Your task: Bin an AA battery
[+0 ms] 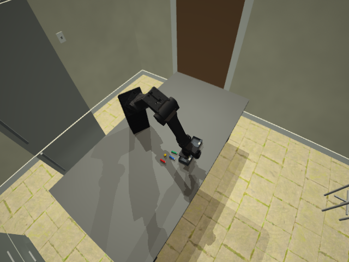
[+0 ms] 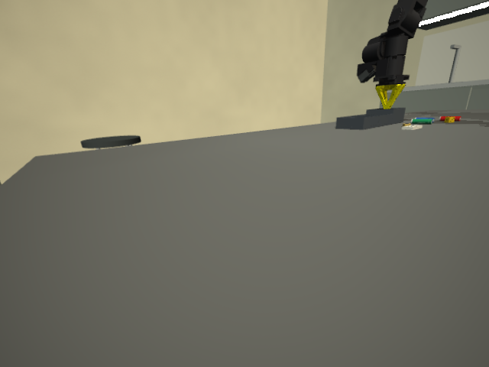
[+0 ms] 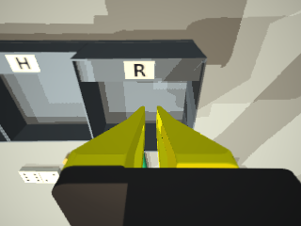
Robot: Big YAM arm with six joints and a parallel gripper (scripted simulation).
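Right now the dark bin is 3 cm ahead of my hand, 9 cm to the left of it and 3 cm below it. From my hand the other things lie so: blue battery (10 cm behind, 5 cm below); then brass nut (6 cm behind, 13 cm to the left, 5 cm below); then green battery (10 cm behind, 5 cm to the left, 5 cm below).
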